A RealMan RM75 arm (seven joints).
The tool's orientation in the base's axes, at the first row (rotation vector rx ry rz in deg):
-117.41 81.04 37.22
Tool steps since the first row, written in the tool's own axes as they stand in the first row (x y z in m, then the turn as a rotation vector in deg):
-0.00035 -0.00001 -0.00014 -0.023 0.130 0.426
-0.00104 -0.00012 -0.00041 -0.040 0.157 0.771
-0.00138 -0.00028 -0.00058 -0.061 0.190 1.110
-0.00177 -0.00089 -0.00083 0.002 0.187 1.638
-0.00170 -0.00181 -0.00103 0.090 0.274 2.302
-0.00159 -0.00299 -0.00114 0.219 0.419 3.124
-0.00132 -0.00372 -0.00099 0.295 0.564 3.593
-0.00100 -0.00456 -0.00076 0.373 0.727 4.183
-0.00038 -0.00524 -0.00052 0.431 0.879 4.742
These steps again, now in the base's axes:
-0.00009 0.00014 0.00034 -0.162 0.270 -0.316
-0.00020 0.00045 0.00101 -0.219 0.510 -0.560
-0.00014 0.00061 0.00139 -0.282 0.746 -0.797
0.00032 0.00087 0.00194 -0.298 1.066 -1.222
0.00123 0.00095 0.00219 -0.401 1.437 -1.777
0.00239 0.00114 0.00240 -0.557 1.871 -2.484
0.00315 0.00127 0.00224 -0.704 2.099 -2.900
0.00403 0.00146 0.00201 -0.876 2.404 -3.408
0.00485 0.00140 0.00154 -1.042 2.704 -3.879

